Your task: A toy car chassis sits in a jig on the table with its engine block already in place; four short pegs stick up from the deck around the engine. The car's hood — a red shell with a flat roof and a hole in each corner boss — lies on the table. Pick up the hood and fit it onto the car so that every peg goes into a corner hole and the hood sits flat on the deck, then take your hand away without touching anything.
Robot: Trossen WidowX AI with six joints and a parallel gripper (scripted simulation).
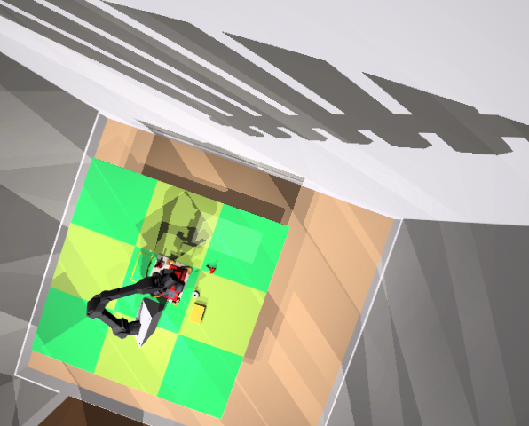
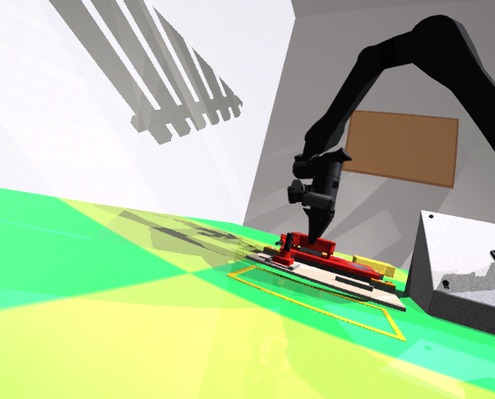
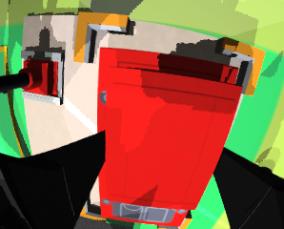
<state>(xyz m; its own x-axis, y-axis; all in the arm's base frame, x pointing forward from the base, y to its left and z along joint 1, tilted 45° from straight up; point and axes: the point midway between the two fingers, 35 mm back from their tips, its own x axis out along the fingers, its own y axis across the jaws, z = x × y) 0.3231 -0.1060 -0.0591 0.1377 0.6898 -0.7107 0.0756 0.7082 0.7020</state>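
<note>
Now: gripper tip 3 cm past the jig, 3 cm to the right of it and 3 cm above it. Also, from my gripper tip: red hood (1 cm above); small white wheel (8 cm behind, 14 cm to the right, 4 cm below).
</note>
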